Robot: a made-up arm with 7 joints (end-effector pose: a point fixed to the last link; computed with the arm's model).
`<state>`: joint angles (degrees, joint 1 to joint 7).
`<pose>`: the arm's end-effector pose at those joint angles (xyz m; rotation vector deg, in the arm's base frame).
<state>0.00 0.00 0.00 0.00 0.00 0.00 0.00</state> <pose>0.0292 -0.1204 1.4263 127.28 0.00 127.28</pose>
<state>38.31 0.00 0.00 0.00 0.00 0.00 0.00</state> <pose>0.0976 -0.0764 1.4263 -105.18 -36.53 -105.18</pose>
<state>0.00 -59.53 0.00 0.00 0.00 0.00 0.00</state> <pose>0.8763 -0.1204 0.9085 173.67 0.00 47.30</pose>
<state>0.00 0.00 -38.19 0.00 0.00 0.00 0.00</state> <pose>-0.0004 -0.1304 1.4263 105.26 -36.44 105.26</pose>
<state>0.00 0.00 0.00 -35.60 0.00 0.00 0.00</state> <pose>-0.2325 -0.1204 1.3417 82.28 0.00 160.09</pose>
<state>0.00 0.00 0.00 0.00 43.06 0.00 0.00</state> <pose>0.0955 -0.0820 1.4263 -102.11 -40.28 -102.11</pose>
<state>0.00 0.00 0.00 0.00 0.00 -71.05 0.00</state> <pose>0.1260 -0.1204 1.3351 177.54 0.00 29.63</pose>
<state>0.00 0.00 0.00 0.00 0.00 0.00 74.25</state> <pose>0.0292 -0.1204 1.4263 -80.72 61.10 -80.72</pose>
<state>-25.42 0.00 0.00 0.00 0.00 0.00 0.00</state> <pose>-0.0253 -0.1213 1.4263 113.19 -25.53 113.19</pose>
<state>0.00 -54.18 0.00 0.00 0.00 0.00 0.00</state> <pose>0.8275 -0.1204 0.9881 171.28 0.00 55.35</pose>
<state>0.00 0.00 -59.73 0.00 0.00 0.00 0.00</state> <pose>-0.0179 -0.1269 1.4263 90.91 -52.20 90.91</pose>
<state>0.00 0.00 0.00 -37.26 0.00 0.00 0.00</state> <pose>-0.2430 -0.1204 1.3340 79.95 0.00 161.27</pose>
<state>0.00 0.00 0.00 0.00 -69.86 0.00 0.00</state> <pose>-0.0779 -0.0673 1.4263 83.84 -58.55 83.84</pose>
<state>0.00 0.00 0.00 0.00 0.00 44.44 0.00</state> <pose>-0.0546 -0.1204 1.4047 69.69 0.00 165.96</pose>
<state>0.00 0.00 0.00 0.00 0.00 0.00 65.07</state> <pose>0.0292 -0.1204 1.4263 -87.21 55.63 -87.21</pose>
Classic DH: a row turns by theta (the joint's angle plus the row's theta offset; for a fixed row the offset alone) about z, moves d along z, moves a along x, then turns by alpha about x. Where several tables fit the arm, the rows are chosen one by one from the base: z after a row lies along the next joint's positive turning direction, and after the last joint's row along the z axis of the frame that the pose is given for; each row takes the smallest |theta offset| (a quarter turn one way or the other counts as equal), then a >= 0, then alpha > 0; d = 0 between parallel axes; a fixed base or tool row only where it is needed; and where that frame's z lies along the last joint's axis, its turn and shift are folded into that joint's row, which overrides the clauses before.
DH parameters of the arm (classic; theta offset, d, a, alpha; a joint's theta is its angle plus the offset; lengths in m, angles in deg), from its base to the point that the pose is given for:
joint 1: 0 0.4268 0 90
joint 2: 0 0.0826 0 -90
joint 3: 0 0.5496 0.03 -90
joint 4: 0 0.0654 -0.0163 90
joint 5: 0 0.3365 0 90
joint 6: 90 0.1032 0.1134 90
joint 7: 0 0.0155 0 0

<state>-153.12 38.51 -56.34 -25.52 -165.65 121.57 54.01</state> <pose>0.3960 0.1359 1.1669 -37.99 -5.79 -138.78</pose>
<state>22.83 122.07 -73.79 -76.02 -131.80 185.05 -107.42</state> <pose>-0.5001 -0.0423 0.2161 91.21 17.34 -127.26</pose>
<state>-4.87 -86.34 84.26 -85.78 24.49 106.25 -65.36</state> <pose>0.4644 -0.4240 0.4130 20.49 -106.75 94.69</pose>
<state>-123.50 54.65 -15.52 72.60 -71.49 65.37 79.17</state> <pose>0.1891 0.3960 1.2086 -25.19 -38.88 51.20</pose>
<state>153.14 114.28 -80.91 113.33 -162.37 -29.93 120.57</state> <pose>0.7091 0.2255 0.4228 138.63 -82.64 74.47</pose>
